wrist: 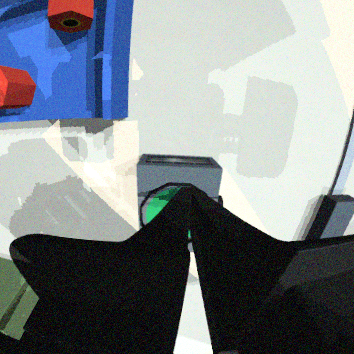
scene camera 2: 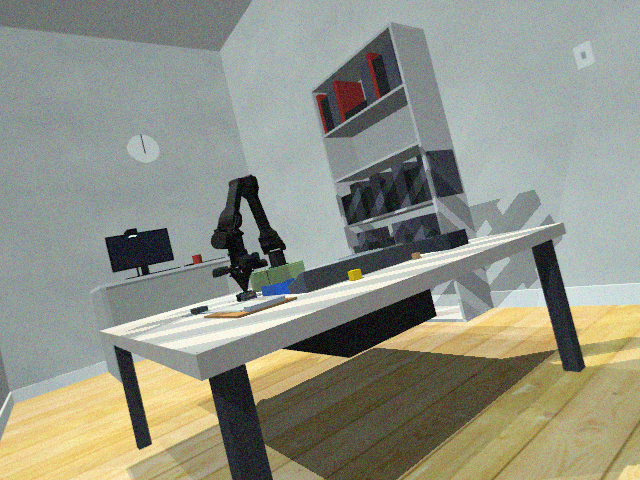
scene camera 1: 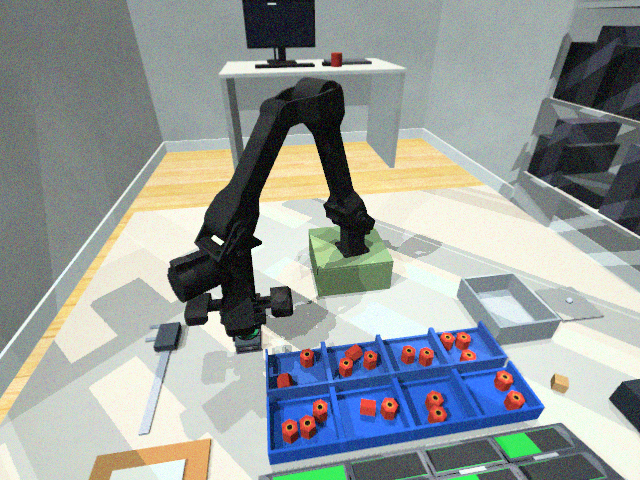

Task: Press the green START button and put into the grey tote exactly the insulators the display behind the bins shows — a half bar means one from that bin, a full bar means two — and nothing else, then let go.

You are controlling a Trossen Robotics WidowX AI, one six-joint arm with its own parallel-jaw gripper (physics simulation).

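Frame: origin at the arm's base, x right, y down, z ahead, level; metres.
Seen in the pictures: gripper, fingertip midpoint: (wrist: 187, 194) (scene camera 2: 245, 292) (scene camera 1: 245, 337); arm's base, origin of the base link: (scene camera 2: 278, 266) (scene camera 1: 351, 247).
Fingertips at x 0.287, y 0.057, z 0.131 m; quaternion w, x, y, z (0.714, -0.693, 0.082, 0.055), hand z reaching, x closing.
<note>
Offsets run from my fingertips to a thing's top centre. "*": to the spot under its first point.
My gripper (scene camera 1: 248, 329) (scene camera 2: 245, 290) (wrist: 187, 194) is shut and empty, pointing down with its fingertips at the green START button {dx -0.008, dy -0.002, dz -0.015 m} (scene camera 1: 253, 333) (wrist: 156, 207) on its dark housing {* dx -0.003, dy +0.005, dz +0.018 m} (scene camera 1: 248, 345) (scene camera 2: 246, 296) (wrist: 179, 175). The fingers partly hide the button; its depth is unclear. The blue bins (scene camera 1: 361, 443) (scene camera 2: 278, 287) (wrist: 118, 75) hold several red-orange insulators, some upright and some on their sides, such as one insulator (scene camera 1: 307, 357) (wrist: 71, 15). The grey tote {dx -0.535, dy -0.027, dz +0.113 m} (scene camera 1: 528, 330) at the right is empty. The display (scene camera 1: 387, 465) (scene camera 2: 336, 274) shows green bars, partly cut off in scene camera 1.
A caliper {dx +0.174, dy +0.007, dz -0.003 m} (scene camera 1: 168, 335) (scene camera 2: 199, 310) (wrist: 330, 217) lies left of the button. An orange-brown frame (scene camera 1: 199, 459) (scene camera 2: 222, 314) lies at the front left. A grey plate with a knob {dx -0.702, dy +0.019, dz +0.141 m} (scene camera 1: 584, 307) lies beside the tote. A wooden cube (scene camera 1: 559, 382) (scene camera 2: 416, 255) and a yellow cube {dx -0.078, dy -0.001, dz +0.424 m} (scene camera 2: 354, 274) stand near the display.
</note>
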